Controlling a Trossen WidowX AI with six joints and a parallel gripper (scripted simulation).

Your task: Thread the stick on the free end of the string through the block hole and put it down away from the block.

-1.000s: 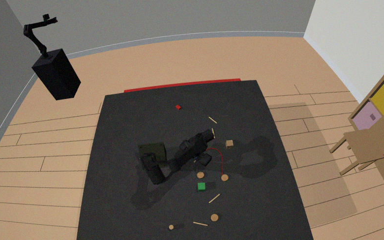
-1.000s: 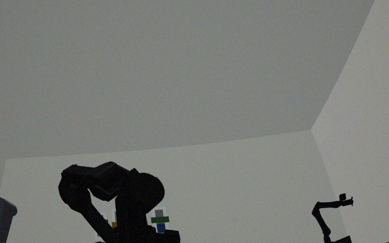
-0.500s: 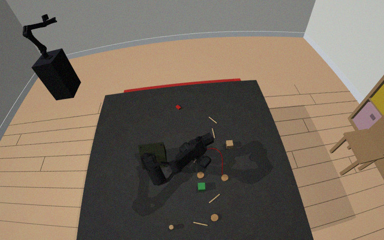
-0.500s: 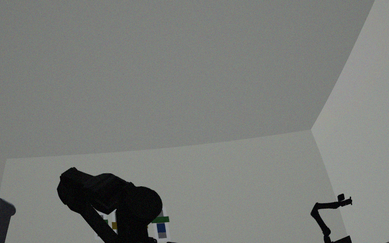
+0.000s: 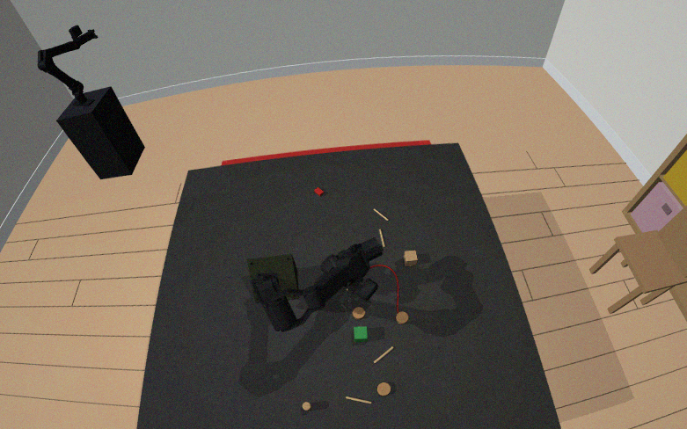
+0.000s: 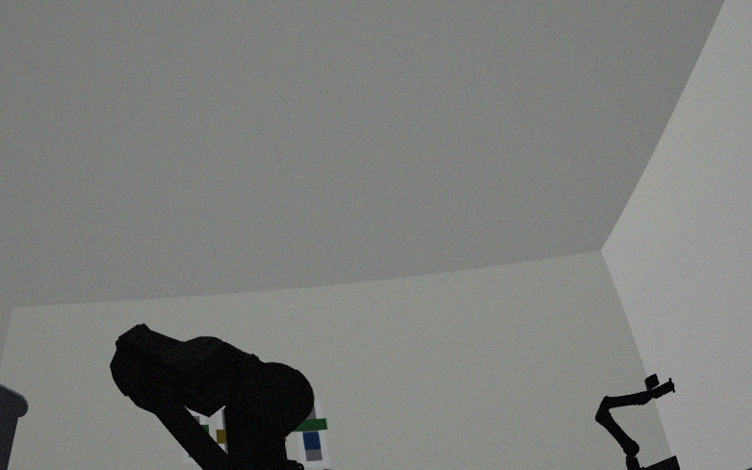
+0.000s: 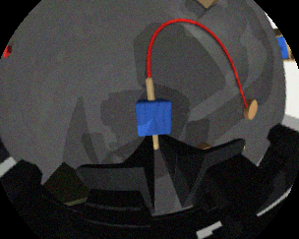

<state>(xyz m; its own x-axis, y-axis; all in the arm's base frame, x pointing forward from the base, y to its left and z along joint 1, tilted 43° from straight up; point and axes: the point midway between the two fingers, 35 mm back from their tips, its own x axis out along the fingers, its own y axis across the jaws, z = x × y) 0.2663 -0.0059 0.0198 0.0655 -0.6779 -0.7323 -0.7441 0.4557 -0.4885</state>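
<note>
My gripper tip is 20 mm short of the blue cube, 20 mm to the right of it and 10 mm below it. The rest, counted from my gripper tip: green cube: 20 mm ahead, 170 mm to the right, 10 mm above; wooden block: 220 mm ahead, 90 mm to the left, 10 mm above; red piece: 90 mm behind, 430 mm to the left.
</note>
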